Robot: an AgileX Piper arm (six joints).
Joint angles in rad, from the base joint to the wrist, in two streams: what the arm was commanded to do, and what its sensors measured. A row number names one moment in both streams.
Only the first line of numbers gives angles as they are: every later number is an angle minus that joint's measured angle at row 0.
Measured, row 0: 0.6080 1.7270 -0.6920 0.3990 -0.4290 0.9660
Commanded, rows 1 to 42: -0.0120 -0.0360 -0.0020 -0.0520 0.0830 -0.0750; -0.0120 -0.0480 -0.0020 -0.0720 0.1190 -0.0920; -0.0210 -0.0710 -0.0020 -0.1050 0.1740 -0.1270; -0.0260 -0.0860 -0.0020 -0.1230 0.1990 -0.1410; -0.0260 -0.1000 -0.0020 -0.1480 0.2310 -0.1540; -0.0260 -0.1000 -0.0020 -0.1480 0.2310 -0.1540; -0.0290 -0.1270 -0.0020 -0.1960 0.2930 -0.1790; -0.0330 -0.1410 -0.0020 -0.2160 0.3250 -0.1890; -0.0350 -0.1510 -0.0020 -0.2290 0.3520 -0.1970; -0.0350 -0.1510 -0.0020 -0.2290 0.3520 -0.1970; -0.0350 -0.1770 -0.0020 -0.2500 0.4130 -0.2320; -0.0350 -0.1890 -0.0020 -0.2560 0.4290 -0.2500; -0.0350 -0.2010 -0.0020 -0.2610 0.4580 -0.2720; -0.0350 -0.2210 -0.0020 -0.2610 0.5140 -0.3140; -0.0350 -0.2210 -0.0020 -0.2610 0.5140 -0.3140; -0.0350 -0.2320 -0.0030 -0.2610 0.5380 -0.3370; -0.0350 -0.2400 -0.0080 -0.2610 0.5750 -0.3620; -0.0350 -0.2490 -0.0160 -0.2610 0.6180 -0.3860; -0.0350 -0.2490 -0.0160 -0.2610 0.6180 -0.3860; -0.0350 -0.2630 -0.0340 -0.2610 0.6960 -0.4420; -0.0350 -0.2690 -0.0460 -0.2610 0.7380 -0.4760; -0.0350 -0.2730 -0.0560 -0.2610 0.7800 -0.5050; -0.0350 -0.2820 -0.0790 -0.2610 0.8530 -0.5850; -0.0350 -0.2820 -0.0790 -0.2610 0.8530 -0.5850; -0.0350 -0.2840 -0.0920 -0.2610 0.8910 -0.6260; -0.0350 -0.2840 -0.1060 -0.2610 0.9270 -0.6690; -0.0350 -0.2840 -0.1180 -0.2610 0.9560 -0.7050; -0.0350 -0.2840 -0.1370 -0.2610 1.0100 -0.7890; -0.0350 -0.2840 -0.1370 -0.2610 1.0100 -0.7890; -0.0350 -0.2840 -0.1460 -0.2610 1.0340 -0.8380; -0.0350 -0.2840 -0.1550 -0.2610 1.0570 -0.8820; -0.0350 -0.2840 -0.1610 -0.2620 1.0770 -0.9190; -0.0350 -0.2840 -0.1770 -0.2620 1.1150 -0.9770; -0.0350 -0.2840 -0.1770 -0.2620 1.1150 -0.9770; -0.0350 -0.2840 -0.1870 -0.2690 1.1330 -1.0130; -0.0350 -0.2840 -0.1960 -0.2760 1.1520 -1.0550; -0.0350 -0.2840 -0.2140 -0.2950 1.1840 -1.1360; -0.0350 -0.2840 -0.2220 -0.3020 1.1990 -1.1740; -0.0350 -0.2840 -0.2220 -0.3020 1.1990 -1.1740; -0.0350 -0.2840 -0.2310 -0.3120 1.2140 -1.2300; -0.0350 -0.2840 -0.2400 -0.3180 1.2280 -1.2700; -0.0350 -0.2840 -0.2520 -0.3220 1.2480 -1.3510
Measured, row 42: -0.0290 -0.2770 -0.2340 -0.3070 1.2080 -1.2180
